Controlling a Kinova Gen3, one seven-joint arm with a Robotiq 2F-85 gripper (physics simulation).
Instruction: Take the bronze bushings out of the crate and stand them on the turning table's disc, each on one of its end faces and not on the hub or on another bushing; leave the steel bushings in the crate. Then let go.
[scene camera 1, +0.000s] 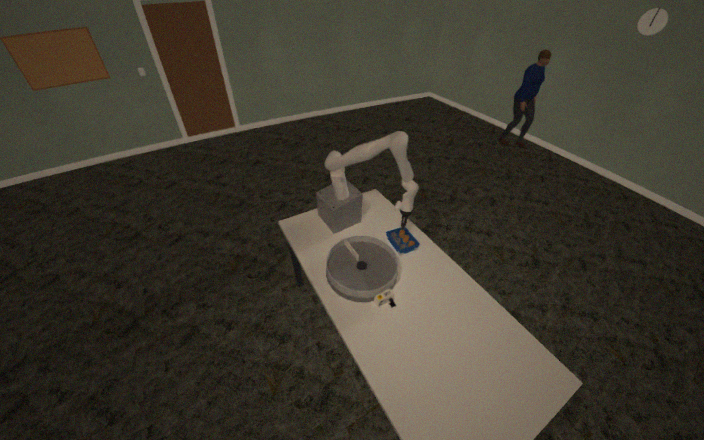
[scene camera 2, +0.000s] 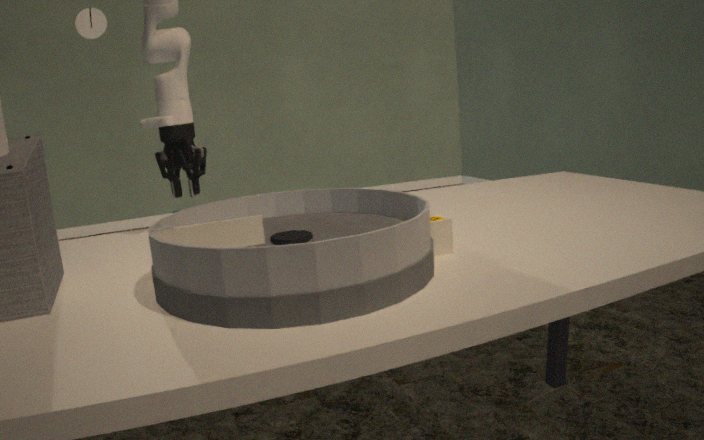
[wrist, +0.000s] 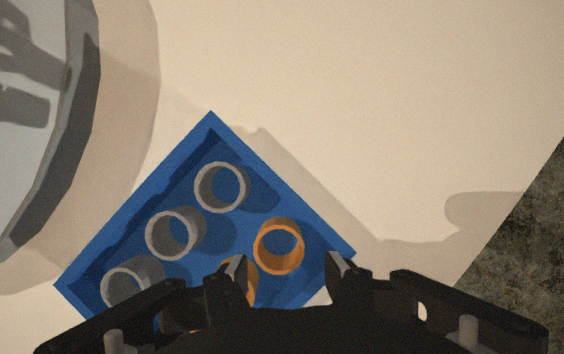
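Where they show: gripper, fingertip midpoint: (scene camera 1: 403, 226) (scene camera 2: 186, 197) (wrist: 286, 269); arm's base at its link origin: (scene camera 1: 342, 195).
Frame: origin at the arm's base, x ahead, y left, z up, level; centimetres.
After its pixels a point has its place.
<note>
The blue crate (scene camera 1: 411, 249) @(x 46.5, y 27.9, z -21.2 cm) (wrist: 280, 185) @(x 28.4, y 26.9, z -18.1 cm) lies turned like a diamond in the wrist view. Three steel bushings stand along its left side, the farthest (wrist: 206, 192) @(x 33.0, y 22.9, z -20.7 cm), the middle one (wrist: 159, 237) @(x 38.4, y 22.5, z -20.4 cm) and the nearest (wrist: 117, 290) @(x 44.6, y 22.8, z -20.4 cm). On its right side a bronze bushing (wrist: 279, 262) @(x 33.2, y 31.2, z -20.7 cm) stands upright; a second bronze bushing (wrist: 252, 280) @(x 35.4, y 30.4, z -19.5 cm) is partly behind the left finger, and a bit of orange (wrist: 194, 331) @(x 41.4, y 29.7, z -18.8 cm) shows behind the gripper. My gripper (scene camera 1: 403, 226) @(x 31.7, y 30.5, z -14.7 cm) (scene camera 2: 185, 195) @(x 31.7, y 30.5, z -14.7 cm) (wrist: 286, 269) @(x 31.7, y 30.5, z -14.7 cm) is partly open and empty, above the crate. The turning table's disc (scene camera 1: 345, 269) @(x 44.9, y -18.9, z -17.8 cm) (scene camera 2: 337, 223) @(x 56.1, y -1.8, z -17.8 cm) bears the dark hub (scene camera 1: 361, 265) @(x 46.9, y -9.3, z -17.0 cm) (scene camera 2: 291, 237) @(x 46.4, y -10.6, z -17.0 cm); no bushing shows on it.
A raised wall (scene camera 1: 337, 285) @(x 54.8, y -28.3, z -15.2 cm) (scene camera 2: 290, 269) @(x 42.4, y -29.4, z -16.2 cm) rings the disc. A cream bar (scene camera 1: 351, 250) @(x 35.0, y -10.1, z -15.5 cm) (scene camera 2: 223, 231) @(x 36.5, y -9.9, z -14.9 cm) reaches inward over the disc. A small box with a yellow top mark (scene camera 1: 384, 297) @(x 71.3, y -8.3, z -17.2 cm) (scene camera 2: 442, 236) @(x 70.4, y -12.4, z -19.9 cm) stands beside the turning table. The arm's grey block (scene camera 1: 340, 207) @(x 9.2, y -5.6, z -2.0 cm) (scene camera 2: 25, 249) @(x 8.3, y -11.5, z -13.3 cm) stands behind. A person (scene camera 1: 530, 83) is near the wall.
</note>
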